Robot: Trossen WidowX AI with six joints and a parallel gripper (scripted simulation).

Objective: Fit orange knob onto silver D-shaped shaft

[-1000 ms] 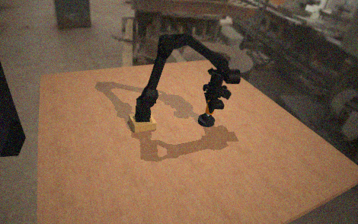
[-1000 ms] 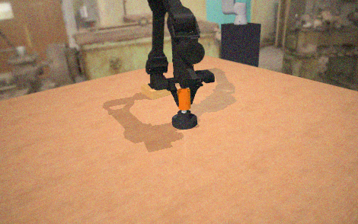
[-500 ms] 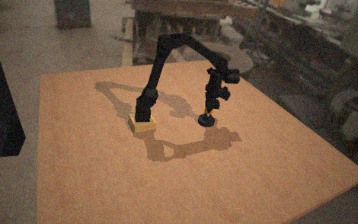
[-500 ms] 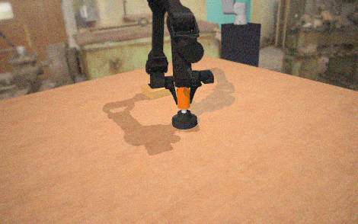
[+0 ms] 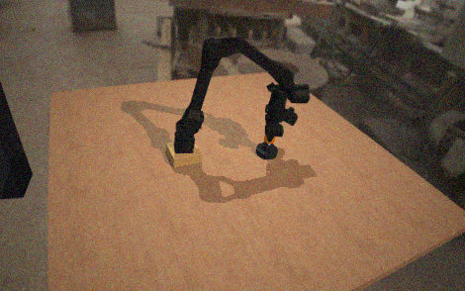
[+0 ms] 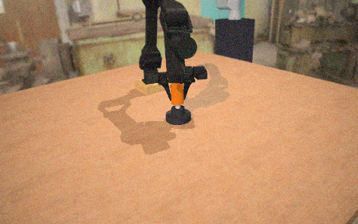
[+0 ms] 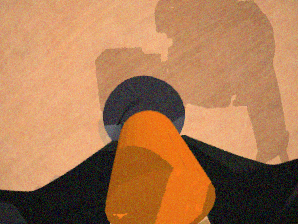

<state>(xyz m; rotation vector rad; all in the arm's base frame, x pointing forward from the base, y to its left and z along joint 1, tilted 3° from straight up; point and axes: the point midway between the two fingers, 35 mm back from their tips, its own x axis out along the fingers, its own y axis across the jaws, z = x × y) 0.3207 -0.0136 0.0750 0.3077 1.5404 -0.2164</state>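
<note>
Right now my gripper tip is 4 cm above the round pedestal. The rest, counted from my gripper tip: orange knob 3 cm above.
</note>
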